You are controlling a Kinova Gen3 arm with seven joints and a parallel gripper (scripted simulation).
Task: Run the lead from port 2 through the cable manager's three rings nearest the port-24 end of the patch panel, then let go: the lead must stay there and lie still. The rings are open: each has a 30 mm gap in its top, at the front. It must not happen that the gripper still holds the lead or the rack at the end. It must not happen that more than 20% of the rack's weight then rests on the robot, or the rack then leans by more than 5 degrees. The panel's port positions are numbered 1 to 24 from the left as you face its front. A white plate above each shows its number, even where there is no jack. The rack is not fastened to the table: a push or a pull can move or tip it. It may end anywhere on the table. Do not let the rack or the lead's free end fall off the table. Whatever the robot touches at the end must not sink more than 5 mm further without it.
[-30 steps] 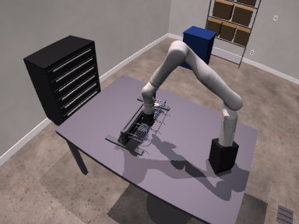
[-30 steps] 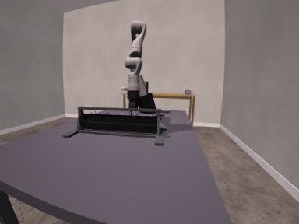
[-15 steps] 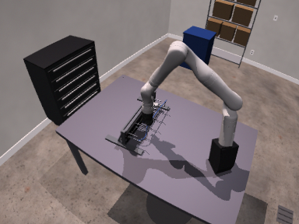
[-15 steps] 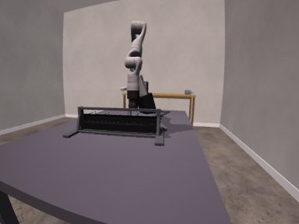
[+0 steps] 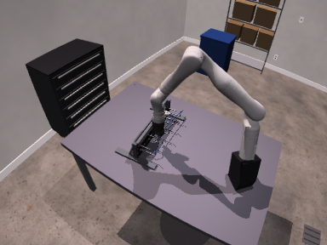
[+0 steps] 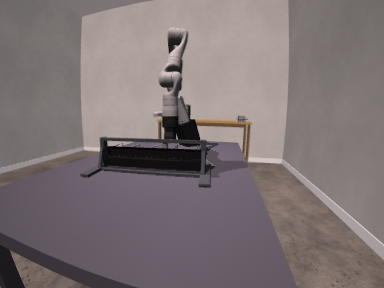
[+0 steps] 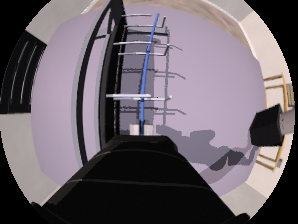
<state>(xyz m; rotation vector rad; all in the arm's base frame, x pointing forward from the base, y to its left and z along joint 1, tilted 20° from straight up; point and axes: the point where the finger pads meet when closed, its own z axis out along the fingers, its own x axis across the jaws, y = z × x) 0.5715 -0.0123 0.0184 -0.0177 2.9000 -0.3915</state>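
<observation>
Now: hand 7 cm short of the black rack, 5 cm to the left of it and 1 cm above it.
</observation>
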